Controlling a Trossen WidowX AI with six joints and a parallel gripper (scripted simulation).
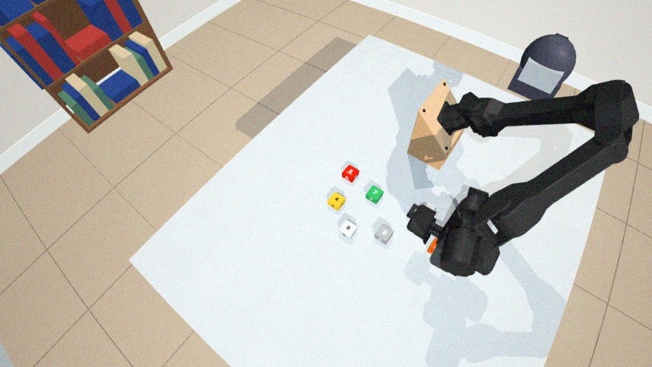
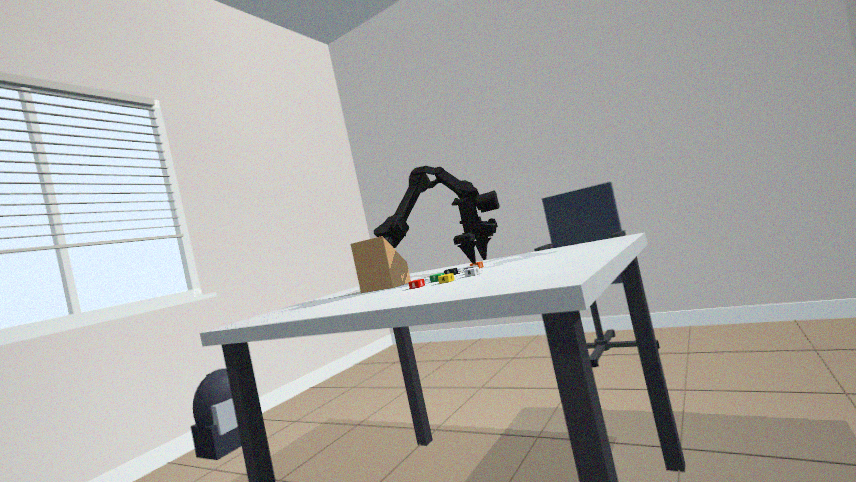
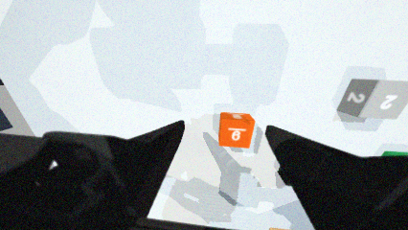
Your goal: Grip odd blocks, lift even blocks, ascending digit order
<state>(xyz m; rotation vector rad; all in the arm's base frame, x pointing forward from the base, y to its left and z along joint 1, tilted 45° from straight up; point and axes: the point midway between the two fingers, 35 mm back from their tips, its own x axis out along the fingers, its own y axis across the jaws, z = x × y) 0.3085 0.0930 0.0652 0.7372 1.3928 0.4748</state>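
Right now my gripper tip is 10 mm to the left of the orange block, 10 mm past it and 10 mm above it. The rest, counted from my gripper tip: black block (90 mm to the right, 70 mm behind, 10 mm below); green block marked 7 (200 mm to the right, 70 mm behind, 10 mm below); grey block marked 2 (140 mm to the right, 20 mm ahead, 10 mm below).
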